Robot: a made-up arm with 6 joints.
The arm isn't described. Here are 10 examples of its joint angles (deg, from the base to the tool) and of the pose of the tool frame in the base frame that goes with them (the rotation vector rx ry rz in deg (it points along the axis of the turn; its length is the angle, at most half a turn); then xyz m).
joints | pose
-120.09 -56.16 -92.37 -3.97 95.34 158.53 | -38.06 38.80 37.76 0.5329 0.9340 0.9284
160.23 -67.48 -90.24 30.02 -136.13 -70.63 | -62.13 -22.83 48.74 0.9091 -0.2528 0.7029
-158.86 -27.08 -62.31 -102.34 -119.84 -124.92 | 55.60 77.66 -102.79 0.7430 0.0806 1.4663
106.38 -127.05 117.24 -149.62 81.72 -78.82 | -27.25 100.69 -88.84 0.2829 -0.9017 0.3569
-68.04 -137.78 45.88 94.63 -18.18 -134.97 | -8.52 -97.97 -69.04 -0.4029 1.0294 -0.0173
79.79 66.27 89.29 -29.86 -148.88 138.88 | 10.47 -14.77 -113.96 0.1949 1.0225 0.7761
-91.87 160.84 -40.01 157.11 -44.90 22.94 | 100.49 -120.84 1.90 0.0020 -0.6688 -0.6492
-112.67 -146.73 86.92 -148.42 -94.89 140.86 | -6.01 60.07 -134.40 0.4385 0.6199 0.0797
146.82 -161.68 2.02 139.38 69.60 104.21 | -114.42 -87.40 69.25 0.3059 -0.3402 -0.7090
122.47 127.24 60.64 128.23 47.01 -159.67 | 153.41 -39.30 -59.42 -0.4603 0.4941 -0.4340
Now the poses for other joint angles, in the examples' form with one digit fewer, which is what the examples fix.
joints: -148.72 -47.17 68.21 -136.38 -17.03 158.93
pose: 39.3 17.3 -119.3 0.477 0.136 1.707
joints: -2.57 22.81 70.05 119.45 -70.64 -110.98
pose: 61.8 110.0 -50.7 0.853 -0.108 1.319
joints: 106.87 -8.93 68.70 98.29 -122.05 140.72
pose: -95.0 82.6 -71.7 0.050 0.172 1.616
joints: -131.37 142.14 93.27 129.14 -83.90 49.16
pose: -58.1 44.2 99.0 -0.177 -0.130 -0.280
